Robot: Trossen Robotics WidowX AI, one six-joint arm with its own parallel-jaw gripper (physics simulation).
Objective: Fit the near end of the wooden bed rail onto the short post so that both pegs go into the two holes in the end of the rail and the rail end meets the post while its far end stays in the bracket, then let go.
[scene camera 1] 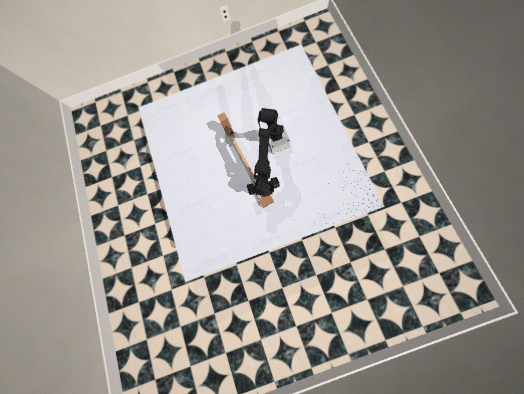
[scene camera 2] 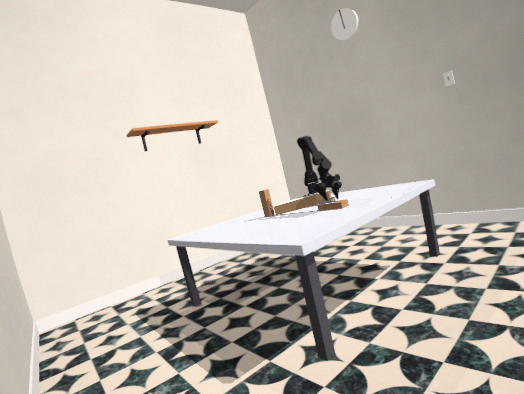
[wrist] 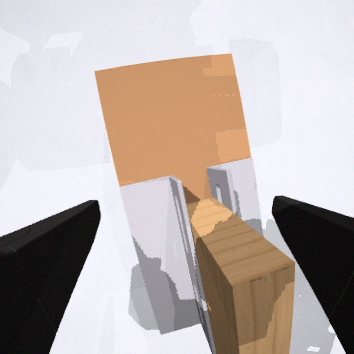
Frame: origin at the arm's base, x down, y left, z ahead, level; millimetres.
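Seen in the pictures: gripper, fingertip midpoint: (scene camera 2: 332, 199) (wrist: 187, 206); arm's base, origin of the base link: (scene camera 1: 276, 135) (scene camera 2: 314, 192).
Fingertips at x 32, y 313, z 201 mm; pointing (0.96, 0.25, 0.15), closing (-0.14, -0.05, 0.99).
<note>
Pixels of each thing's top centre, then the offset from my fingertips to it. "spot": a spot on its surface instead. Level surfaces: height alone.
- upright wooden post, surface spot: (scene camera 1: 224, 121) spot: dy -476, dx -120, dz +75 mm
- low orange wooden block, middle of its top: (wrist: 194, 202) (scene camera 2: 332, 202) (scene camera 1: 262, 193) dy -1, dx +12, dz +7 mm
- white table, its level: dx +47 mm
The wooden rail (scene camera 1: 242, 154) (scene camera 2: 299, 204) (wrist: 262, 305) runs from beside an upright wooden post (scene camera 1: 224, 121) (scene camera 2: 265, 200) to a low orange wooden block (scene camera 1: 267, 201) (scene camera 2: 334, 205) (wrist: 172, 115), which looks like the short post. In the wrist view its near end stands between two grey plates, with the end face towards the block. Its top edge is higher than the block. My gripper (scene camera 1: 263, 187) (scene camera 2: 332, 195) (wrist: 187, 206) is open, low over this end, one finger on each side of the rail and plates, apart from them. Pegs and holes cannot be made out. The far-end bracket is too small to tell.
The white table (scene camera 1: 310, 200) (scene camera 2: 240, 232) carries everything. The arm's light base (scene camera 1: 279, 145) stands beside the middle of the rail. A wall shelf (scene camera 2: 172, 128) hangs far behind, away from the arm.
</note>
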